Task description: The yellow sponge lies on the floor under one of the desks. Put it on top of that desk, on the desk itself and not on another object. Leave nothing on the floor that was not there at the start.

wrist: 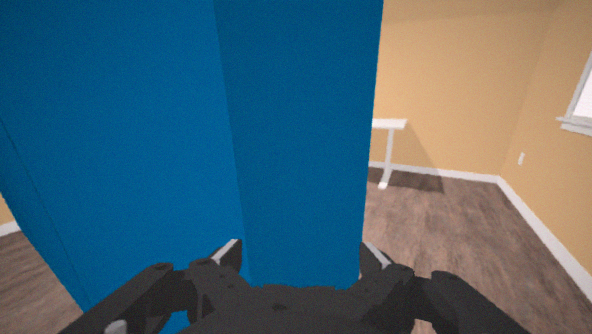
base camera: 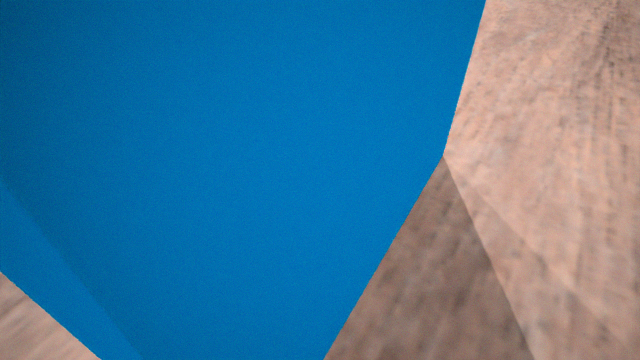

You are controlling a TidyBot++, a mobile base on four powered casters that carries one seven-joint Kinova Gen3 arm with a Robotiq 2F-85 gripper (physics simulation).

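Frame: origin at the arm's base, x ahead, y left, z up, level; metres.
Where they show: gripper, between the fingertips: (wrist: 300, 254).
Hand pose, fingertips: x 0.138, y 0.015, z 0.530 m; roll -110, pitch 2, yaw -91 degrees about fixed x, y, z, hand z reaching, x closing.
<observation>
After its pixels a point has its place.
My gripper (wrist: 300, 254) {x 0.138, y 0.015, z 0.530 m} is open and empty in the wrist view, its fingers wide apart in front of a tall blue block. Part of a white desk (wrist: 389, 124) {x 2.333, y -0.951, z 0.323 m} shows in the wrist view right of the blue block, by the far wall, with a white leg and foot on the floor. The rest of this desk is hidden behind the block. The yellow sponge does not show in either view.
The tall blue block (base camera: 240, 150) {x 0.199, y 0.032, z -0.119 m} (wrist: 300, 140) {x 0.231, y 0.014, z 0.595 m} stands very close and fills much of both views. Wooden floor (base camera: 560, 150) {x 0.567, y -0.349, z -0.397 m} (wrist: 450, 240) {x 1.310, y -1.061, z -0.397 m} lies to its right. A tan wall (wrist: 450, 90) {x 2.627, y -1.725, z 0.653 m} with a white baseboard and a window (wrist: 584, 100) {x 1.469, y -1.786, z 0.551 m} stands beyond.
</observation>
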